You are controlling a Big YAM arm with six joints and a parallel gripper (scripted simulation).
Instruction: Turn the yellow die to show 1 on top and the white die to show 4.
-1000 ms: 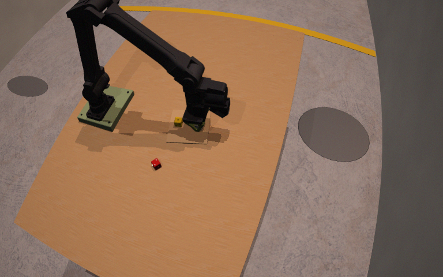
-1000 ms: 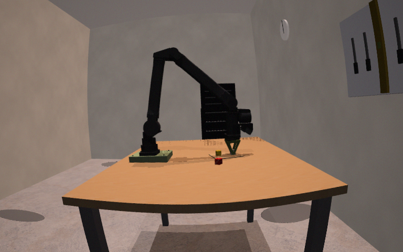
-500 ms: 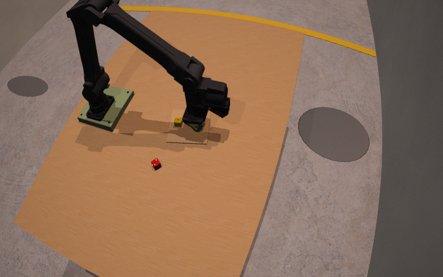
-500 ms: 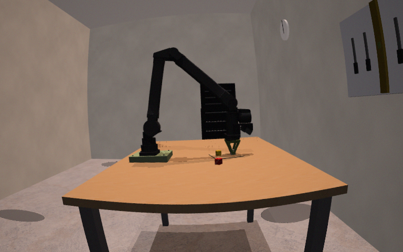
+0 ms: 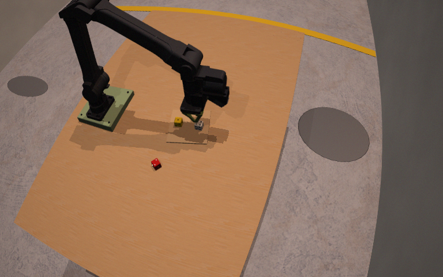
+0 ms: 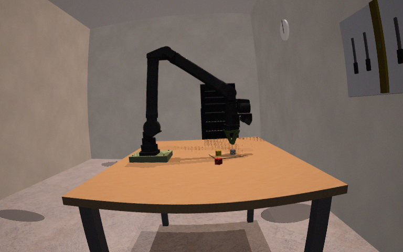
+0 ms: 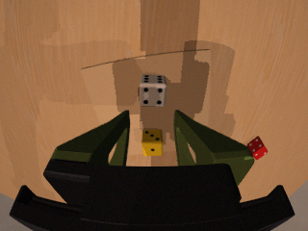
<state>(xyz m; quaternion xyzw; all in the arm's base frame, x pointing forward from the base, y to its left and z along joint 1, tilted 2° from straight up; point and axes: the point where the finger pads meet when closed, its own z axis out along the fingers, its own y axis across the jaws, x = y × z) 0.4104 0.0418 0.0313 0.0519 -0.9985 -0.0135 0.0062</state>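
Right now my hand is 5 cm above the white die. Round my hand: yellow die 7 cm behind, 5 cm below, 1 cm to the right; tan mat 6 cm below, 3 cm behind; red die 19 cm to the right, 8 cm behind, 5 cm below.
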